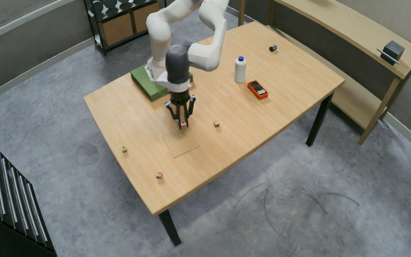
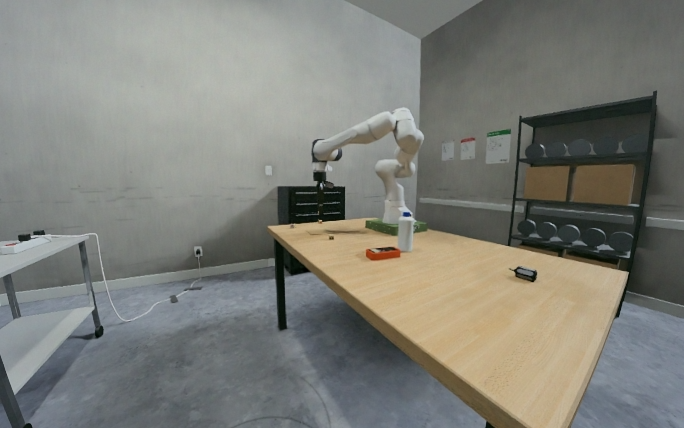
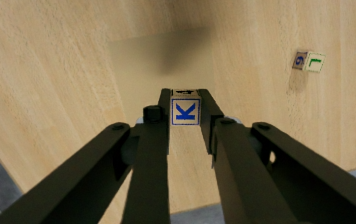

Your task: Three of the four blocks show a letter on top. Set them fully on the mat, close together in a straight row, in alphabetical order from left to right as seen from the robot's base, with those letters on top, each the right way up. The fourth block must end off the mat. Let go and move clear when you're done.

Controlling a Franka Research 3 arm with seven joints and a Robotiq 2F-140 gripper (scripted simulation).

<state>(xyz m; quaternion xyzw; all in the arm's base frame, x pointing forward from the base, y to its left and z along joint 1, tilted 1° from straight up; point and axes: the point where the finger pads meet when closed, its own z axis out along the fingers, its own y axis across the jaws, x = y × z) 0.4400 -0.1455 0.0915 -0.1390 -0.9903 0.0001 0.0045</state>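
The tan mat lies 20 mm to the right of my hand and 140 mm below it. From my hand the other things lie so: white bottle: 180 mm behind, 500 mm to the left, 60 mm below; then block: 20 mm ahead, 180 mm to the left, 130 mm below; then orange meter: 40 mm behind, 520 mm to the left, 120 mm below.
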